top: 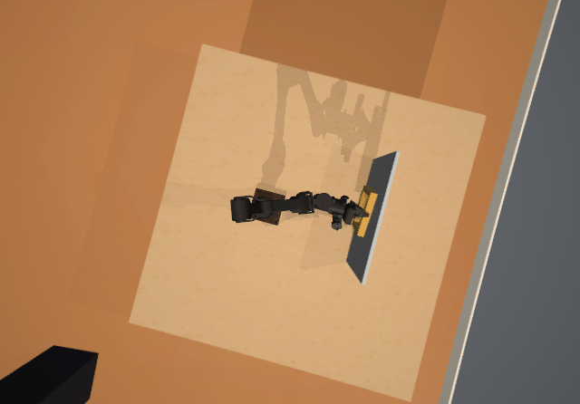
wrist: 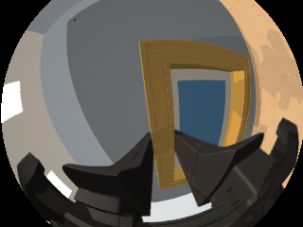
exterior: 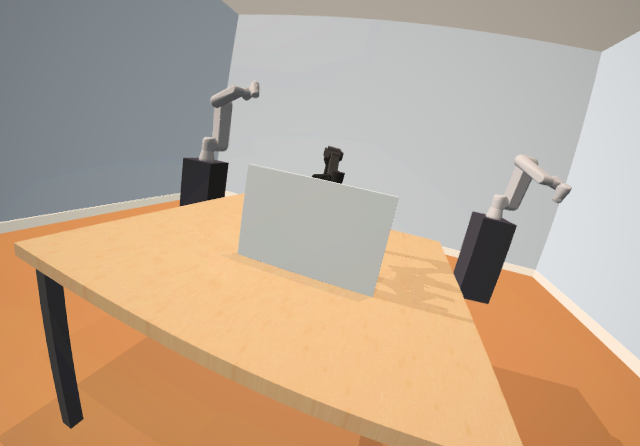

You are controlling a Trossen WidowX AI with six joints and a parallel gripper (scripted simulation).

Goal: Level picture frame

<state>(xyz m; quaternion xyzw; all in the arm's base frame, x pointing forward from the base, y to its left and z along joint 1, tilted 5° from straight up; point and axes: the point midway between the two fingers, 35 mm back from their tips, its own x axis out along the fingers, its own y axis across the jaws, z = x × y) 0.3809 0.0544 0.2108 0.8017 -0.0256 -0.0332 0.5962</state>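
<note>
My gripper tip is 5 cm above the picture frame and 1 cm to the right of it. Round my gripper tip: grey wall panel (7 cm below, 1 cm ahead).
</note>
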